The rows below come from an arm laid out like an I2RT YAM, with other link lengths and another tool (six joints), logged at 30 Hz.
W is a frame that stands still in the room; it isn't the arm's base.
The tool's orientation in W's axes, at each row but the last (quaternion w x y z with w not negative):
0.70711, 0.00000, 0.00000, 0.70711
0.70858, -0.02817, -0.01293, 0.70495
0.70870, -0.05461, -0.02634, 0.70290
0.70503, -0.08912, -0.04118, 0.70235
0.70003, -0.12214, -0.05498, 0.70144
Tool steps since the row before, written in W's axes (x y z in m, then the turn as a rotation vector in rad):
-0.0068, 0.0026, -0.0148, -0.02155, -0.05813, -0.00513
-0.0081, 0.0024, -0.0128, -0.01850, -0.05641, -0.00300
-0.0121, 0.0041, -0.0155, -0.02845, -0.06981, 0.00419
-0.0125, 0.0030, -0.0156, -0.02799, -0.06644, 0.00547
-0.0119, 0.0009, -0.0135, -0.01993, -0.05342, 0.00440
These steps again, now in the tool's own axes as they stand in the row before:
0.0026, 0.0068, -0.0148, -0.05813, 0.02155, -0.00513
0.0026, 0.0088, -0.0123, -0.05644, 0.01839, -0.00314
0.0046, 0.0138, -0.0138, -0.07022, 0.02737, 0.00459
0.0039, 0.0151, -0.0128, -0.06693, 0.02668, 0.00599
0.0021, 0.0149, -0.0100, -0.05379, 0.01895, 0.00418

